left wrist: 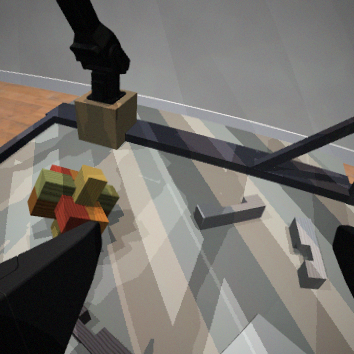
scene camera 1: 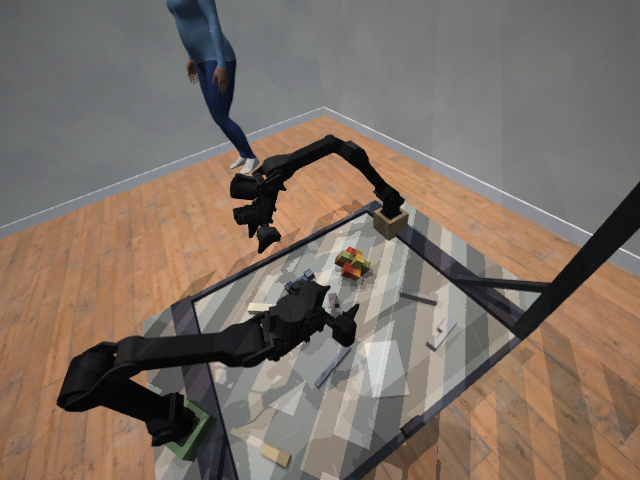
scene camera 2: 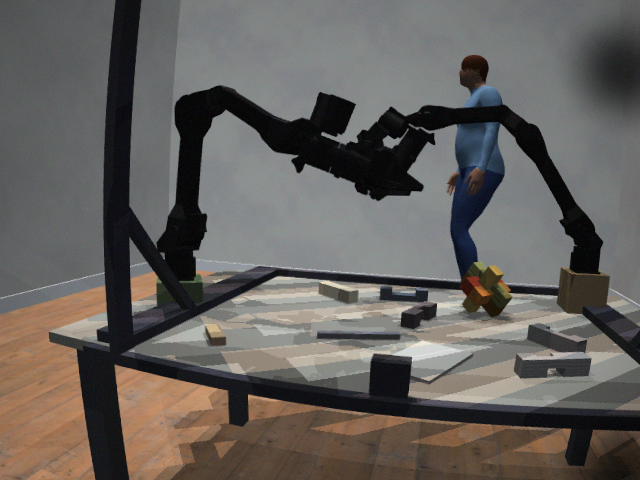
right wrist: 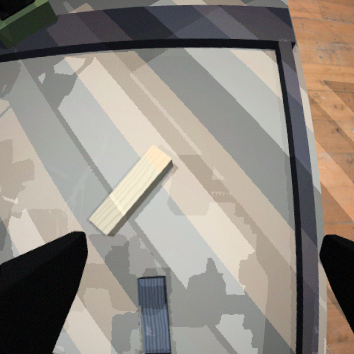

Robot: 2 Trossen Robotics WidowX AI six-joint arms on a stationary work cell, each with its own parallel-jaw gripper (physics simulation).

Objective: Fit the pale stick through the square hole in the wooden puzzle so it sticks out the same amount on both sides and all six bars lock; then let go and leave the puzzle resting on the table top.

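Frame: origin at the left arm's base, x ahead, y left, z up, level; metres.
Where they show: left gripper, fingertip midpoint: (left wrist: 221, 236) (scene camera 1: 343, 295) (scene camera 2: 416, 191); right gripper, fingertip midpoint: (scene camera 1: 255, 245) (scene camera 2: 374, 199) (right wrist: 207, 246); left arm's base, link origin: (scene camera 1: 183, 426) (scene camera 2: 179, 278) (right wrist: 13, 1); right arm's base, link origin: (left wrist: 106, 95) (scene camera 1: 390, 212) (scene camera 2: 584, 271).
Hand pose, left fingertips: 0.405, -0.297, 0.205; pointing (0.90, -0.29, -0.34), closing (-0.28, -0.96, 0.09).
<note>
Things, the pixels of their top centre, and the offset from my left fingertips, as dx, dy, dz.
- pale stick, top centre: (right wrist: 129, 188) (scene camera 2: 338, 286) (scene camera 1: 263, 307) -0.023, +0.317, -0.237
- yellow wooden puzzle, top centre: (left wrist: 70, 174) (scene camera 2: 484, 264) (scene camera 1: 351, 256) +0.236, +0.083, -0.152
- blue notched block, top centre: (right wrist: 153, 331) (scene camera 2: 404, 288) (scene camera 1: 299, 279) +0.129, +0.258, -0.237
- dark brown block, top centre: (left wrist: 85, 326) (scene camera 2: 420, 307) (scene camera 1: 335, 307) +0.072, +0.080, -0.237
- thin bar, top centre: (scene camera 2: 359, 332) (scene camera 1: 333, 364) -0.092, +0.016, -0.257
- yellowish block, top centre: (scene camera 2: 215, 330) (scene camera 1: 275, 453) -0.345, +0.058, -0.252
- white sheet, top centre: (scene camera 2: 425, 358) (scene camera 1: 385, 367) -0.035, -0.126, -0.262
The pale stick (scene camera 1: 260, 308) (scene camera 2: 338, 291) (right wrist: 131, 190) lies flat on the table top, partly hidden by the left arm in scene camera 1. The red, orange, green and yellow wooden puzzle (scene camera 1: 352, 263) (scene camera 2: 485, 289) (left wrist: 72, 212) rests on the table near the right arm's base; its square hole cannot be made out. My left gripper (scene camera 1: 343, 296) (left wrist: 221, 236) is open and empty above the table, one finger overlapping the puzzle's lower edge in its wrist view. My right gripper (scene camera 1: 256, 243) (right wrist: 207, 246) is open and empty, high above the pale stick.
A blue notched block (scene camera 1: 309, 274) (scene camera 2: 403, 296) (right wrist: 154, 312) lies beside the stick. A dark brown block (scene camera 2: 412, 316), a thin bar (scene camera 1: 332, 366), two grey blocks (left wrist: 230, 213) (left wrist: 307, 255), a yellowish block (scene camera 1: 275, 454) and a white sheet (scene camera 1: 385, 366) lie around.
</note>
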